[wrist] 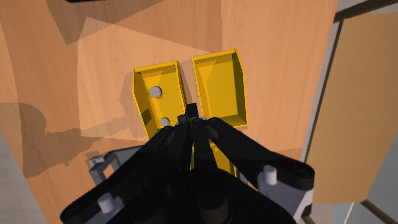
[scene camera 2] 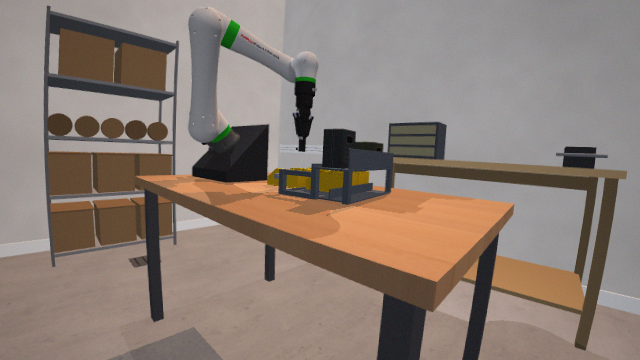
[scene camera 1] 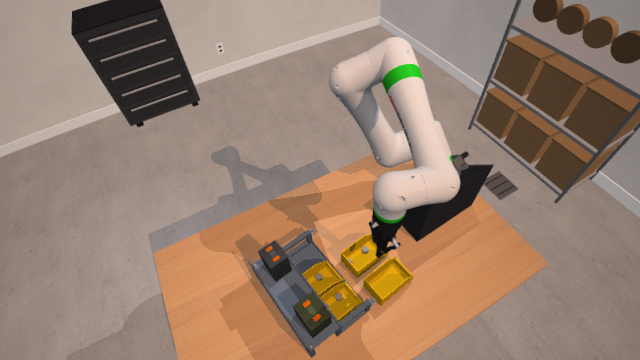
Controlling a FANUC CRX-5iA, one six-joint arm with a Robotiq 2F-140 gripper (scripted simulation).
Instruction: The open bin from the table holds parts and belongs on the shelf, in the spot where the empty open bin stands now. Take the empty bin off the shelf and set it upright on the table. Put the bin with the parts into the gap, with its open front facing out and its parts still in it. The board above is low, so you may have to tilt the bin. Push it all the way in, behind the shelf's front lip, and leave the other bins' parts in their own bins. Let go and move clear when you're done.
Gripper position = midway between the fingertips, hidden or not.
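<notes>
Scene camera 2: the gripper (scene camera 2: 301, 151), a grey shelf (scene camera 2: 359, 160). Wrist view: the gripper (wrist: 193, 111), the grey shelf (wrist: 118, 157).
</notes>
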